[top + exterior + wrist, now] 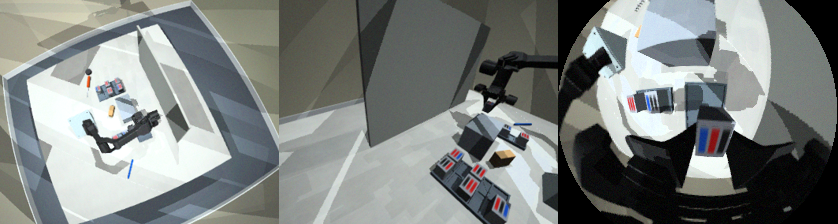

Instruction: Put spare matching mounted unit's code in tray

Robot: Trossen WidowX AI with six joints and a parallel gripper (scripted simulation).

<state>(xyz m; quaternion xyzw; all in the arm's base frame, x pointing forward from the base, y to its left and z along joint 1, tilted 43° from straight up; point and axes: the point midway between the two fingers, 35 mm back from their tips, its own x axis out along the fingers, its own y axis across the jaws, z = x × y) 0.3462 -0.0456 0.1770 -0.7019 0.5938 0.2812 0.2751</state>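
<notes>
Now: gripper tip 10 mm past the flat grey tray and 80 mm above it. Round my gripper tip: dark holder: 160 mm behind, 10 mm to the left, 80 mm below; grey box-shaped unit: 70 mm behind, 190 mm to the left, 30 mm below; orange-brown block: 170 mm behind, 200 mm to the left, 60 mm below.
</notes>
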